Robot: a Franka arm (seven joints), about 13 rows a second.
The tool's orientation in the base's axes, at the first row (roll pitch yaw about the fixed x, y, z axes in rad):
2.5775 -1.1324 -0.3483
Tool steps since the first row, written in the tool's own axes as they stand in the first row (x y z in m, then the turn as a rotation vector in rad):
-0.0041 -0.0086 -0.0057 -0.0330 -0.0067 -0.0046
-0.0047 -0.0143 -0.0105 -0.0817 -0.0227 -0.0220
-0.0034 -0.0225 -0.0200 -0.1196 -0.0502 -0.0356
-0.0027 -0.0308 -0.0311 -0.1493 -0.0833 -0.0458
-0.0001 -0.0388 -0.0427 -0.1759 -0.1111 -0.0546
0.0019 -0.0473 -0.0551 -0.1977 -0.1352 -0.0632
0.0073 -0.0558 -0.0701 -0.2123 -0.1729 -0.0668
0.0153 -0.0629 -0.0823 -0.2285 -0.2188 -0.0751
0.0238 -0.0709 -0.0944 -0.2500 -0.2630 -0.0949
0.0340 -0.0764 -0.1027 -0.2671 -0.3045 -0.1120
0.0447 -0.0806 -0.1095 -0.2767 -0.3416 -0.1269
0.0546 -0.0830 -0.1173 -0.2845 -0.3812 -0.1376
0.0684 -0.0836 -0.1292 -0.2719 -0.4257 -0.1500
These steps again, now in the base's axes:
0.0017 0.0104 -0.0036 -0.0107 0.0125 -0.0297
0.0031 0.0177 -0.0037 -0.0275 0.0429 -0.0712
0.0046 0.0299 -0.0010 -0.0295 0.0761 -0.1069
0.0051 0.0435 0.0017 -0.0222 0.1090 -0.1377
0.0059 0.0570 0.0064 -0.0169 0.1371 -0.1649
0.0063 0.0716 0.0108 -0.0123 0.1620 -0.1870
0.0068 0.0876 0.0191 0.0080 0.1905 -0.2075
0.0087 0.1002 0.0291 0.0312 0.2281 -0.2296
0.0115 0.1132 0.0393 0.0448 0.2742 -0.2520
0.0152 0.1216 0.0503 0.0597 0.3158 -0.2708
0.0190 0.1279 0.0615 0.0754 0.3519 -0.2825
0.0205 0.1339 0.0727 0.0960 0.3861 -0.2947
0.0201 0.1414 0.0893 0.1275 0.4218 -0.2890

